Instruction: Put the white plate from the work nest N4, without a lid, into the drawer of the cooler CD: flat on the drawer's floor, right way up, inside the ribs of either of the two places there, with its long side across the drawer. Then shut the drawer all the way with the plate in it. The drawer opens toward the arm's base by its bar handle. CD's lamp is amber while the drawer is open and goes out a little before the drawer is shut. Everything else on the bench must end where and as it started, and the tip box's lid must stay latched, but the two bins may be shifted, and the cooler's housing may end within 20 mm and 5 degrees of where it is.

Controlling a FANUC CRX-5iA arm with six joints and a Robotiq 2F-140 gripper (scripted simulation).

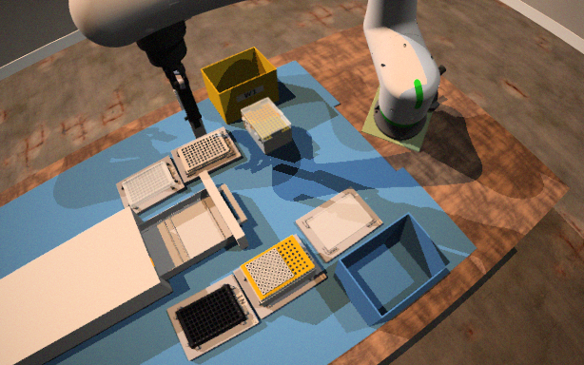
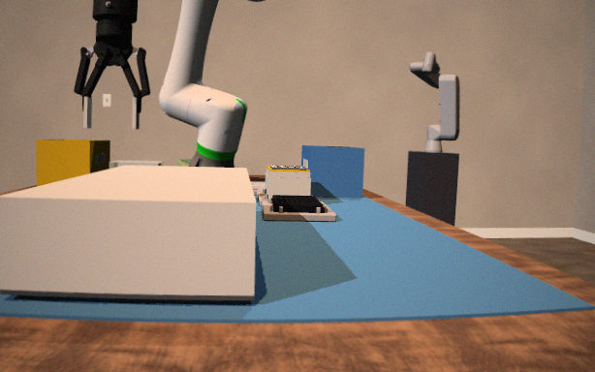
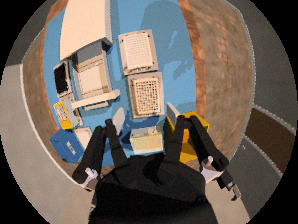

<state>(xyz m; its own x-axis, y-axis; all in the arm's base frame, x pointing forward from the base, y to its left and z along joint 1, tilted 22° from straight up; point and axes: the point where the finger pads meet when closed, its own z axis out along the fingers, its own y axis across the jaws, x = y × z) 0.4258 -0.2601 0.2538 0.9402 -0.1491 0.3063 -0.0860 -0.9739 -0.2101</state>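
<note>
Right now the white plate is 10 mm to the right of my hand and 150 mm below it. Round my hand: yellow bin (190 mm behind, 130 mm to the right, 130 mm below); drawer (160 mm ahead, 180 mm to the left, 150 mm below); yellow rack (10 mm ahead, 370 mm to the left, 110 mm below).
</note>
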